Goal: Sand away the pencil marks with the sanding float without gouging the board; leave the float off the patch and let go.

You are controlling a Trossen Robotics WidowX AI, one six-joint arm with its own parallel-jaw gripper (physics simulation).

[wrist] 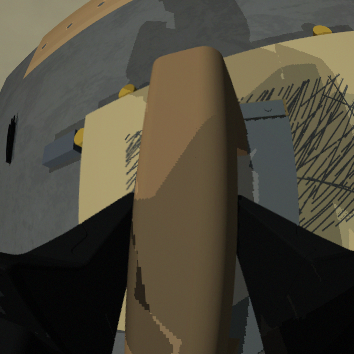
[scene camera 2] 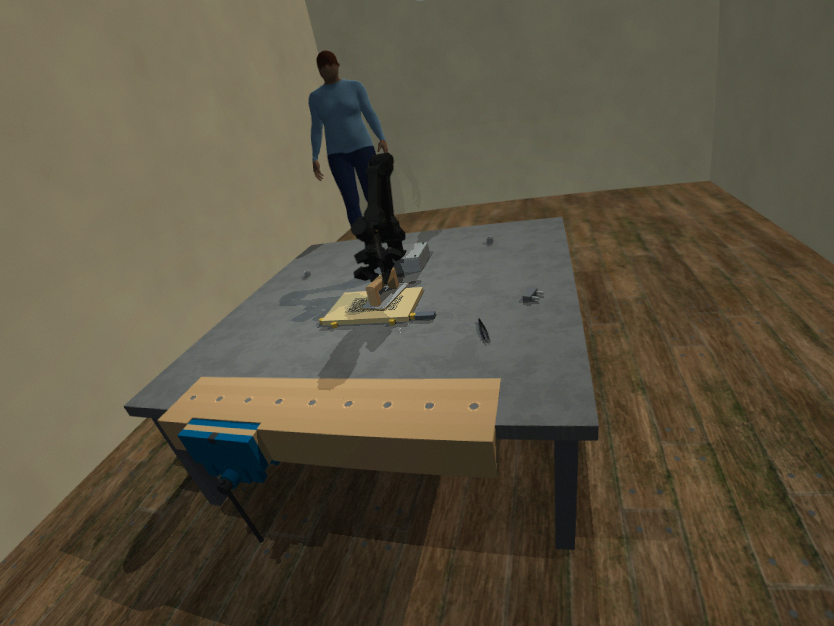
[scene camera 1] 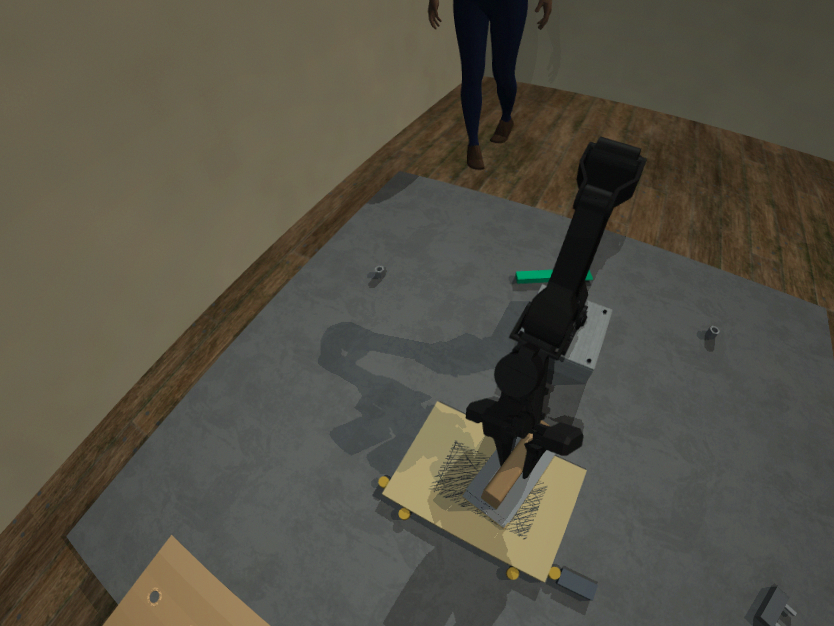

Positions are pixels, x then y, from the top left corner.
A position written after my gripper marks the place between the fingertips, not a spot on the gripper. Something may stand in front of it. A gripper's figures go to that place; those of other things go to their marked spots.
Scene:
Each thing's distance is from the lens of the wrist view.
my gripper [wrist: 184, 203]: 0.10 m
sanding float [wrist: 199, 148]: 0.07 m
pale wooden board [wrist: 102, 178]: 0.19 m
grey stop [wrist: 63, 148]: 0.26 m
The marked spots on the pale wooden board and the grey stop are 0.08 m apart.

